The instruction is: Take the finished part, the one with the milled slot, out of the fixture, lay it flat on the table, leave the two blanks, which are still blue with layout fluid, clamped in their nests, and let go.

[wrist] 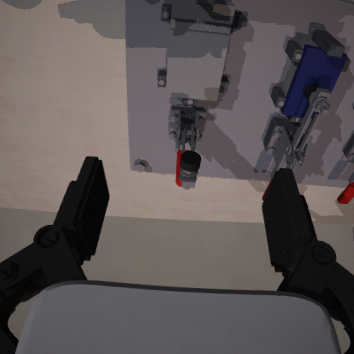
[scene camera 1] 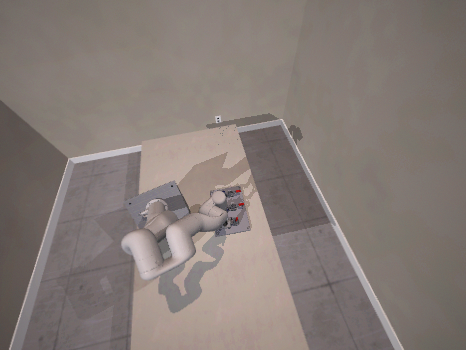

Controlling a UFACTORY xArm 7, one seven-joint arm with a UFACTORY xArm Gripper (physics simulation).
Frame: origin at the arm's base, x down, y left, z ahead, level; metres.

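Seen in the pictures: gripper, fingertip midpoint: (wrist: 187, 181); arm's base at its link origin: (scene camera 1: 156, 208).
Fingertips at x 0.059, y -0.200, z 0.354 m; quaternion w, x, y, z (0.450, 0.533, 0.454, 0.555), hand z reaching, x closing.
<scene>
Pixels of each thing's top centre, then the offset from my fingertips to it. "pt": a spot on its surface instead. Level surfaces: height alone.
- finished part at its top centre: (wrist: 196, 54) dx +0.139, dy +0.010, dz -0.007 m
- fixture plate at a spot on its surface: (wrist: 145, 100) pt dx +0.155, dy -0.048, dz +0.043 m
- black tip at a spot on its surface: (wrist: 190, 161) pt dx +0.059, dy -0.003, dz +0.044 m
- blue blank at its top centre: (wrist: 313, 86) dx +0.129, dy +0.114, dz +0.029 m
- red handle at a spot on its surface: (wrist: 346, 194) pt dx +0.114, dy +0.185, dz +0.178 m
- tan table at its surface level: dx +0.170 m
The finished part (wrist: 196, 70), a pale grey block with a groove line near its far end, lies between small stops on the fixture plate (wrist: 145, 100) (scene camera 1: 242, 228). Its toggle clamp (wrist: 187, 125) is swung back, with the black tip (wrist: 190, 161) away from the part, beside a red handle. A blue blank (wrist: 305, 75) sits in the nest to the right, with a clamp arm (wrist: 307, 122) over it. The other blank does not show in the wrist view. My gripper (wrist: 187, 181) is wide open and empty, on the red-handle side of the part; it is hidden in the scene view.
Another red handle (wrist: 346, 194) shows at the wrist view's right edge. In the scene view, the arm (scene camera 1: 182, 240) reaches from its grey base plate (scene camera 1: 141, 195) over the fixture. The tan table (scene camera 1: 220, 305) extends on both sides of the fixture.
</scene>
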